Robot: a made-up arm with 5 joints. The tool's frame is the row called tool.
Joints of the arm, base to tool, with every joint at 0 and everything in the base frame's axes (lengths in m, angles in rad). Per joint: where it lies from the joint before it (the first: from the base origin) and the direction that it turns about. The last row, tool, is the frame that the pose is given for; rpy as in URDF.
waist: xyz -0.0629 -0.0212 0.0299 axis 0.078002 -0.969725 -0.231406
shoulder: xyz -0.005 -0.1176 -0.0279 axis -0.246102 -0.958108 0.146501
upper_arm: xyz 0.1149 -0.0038 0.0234 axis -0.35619 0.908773 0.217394
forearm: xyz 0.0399 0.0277 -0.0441 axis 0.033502 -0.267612 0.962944
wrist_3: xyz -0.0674 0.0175 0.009 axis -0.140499 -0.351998 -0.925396
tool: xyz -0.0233 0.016 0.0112 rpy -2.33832 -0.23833 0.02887
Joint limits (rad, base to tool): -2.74..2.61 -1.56..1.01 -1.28..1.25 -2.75..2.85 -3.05..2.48
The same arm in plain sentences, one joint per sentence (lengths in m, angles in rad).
The arm has five revolute joints in a row. What follows holds with every joint at zero, and every direction is one of the base frame's.
The first joint is mounted 0.0629 m along -x and 0.0212 m along -y and 0.0299 m along +z from the base frame's origin and turns about the direction (0.078002, -0.969725, -0.231406), from -2.74 to 2.61 rad.
The second joint is mounted 0.005 m along -x and 0.1176 m along -y and 0.0279 m along -z from the first joint and turns about the direction (-0.246102, -0.958108, 0.146501), from -1.56 to 1.01 rad.
The third joint is mounted 0.1149 m along +x and 0.0038 m along -y and 0.0234 m along +z from the second joint and turns about the direction (-0.35619, 0.908773, 0.217394), from -1.28 to 1.25 rad.
The fourth joint is mounted 0.0399 m along +x and 0.0277 m along +y and 0.0441 m along -z from the third joint and turns about the direction (0.033502, -0.267612, 0.962944), from -2.75 to 2.85 rad.
The fifth joint is mounted 0.0674 m along -x and 0.0175 m along +y and 0.009 m along +z from the fourth joint and turns about the direction (-0.140499, -0.351998, -0.925396), from -3.05 to 2.48 rad.
The tool frame, which is the frame that the pose is given for, is mounted 0.0233 m along -x and 0.016 m along +y and 0.0112 m along +z from the fifth joint; its axes are the base frame's turned by roll -2.3383, pitch -0.2383 and yaw 0.0289 rad (as in URDF: about the fixed x, then y, then z).

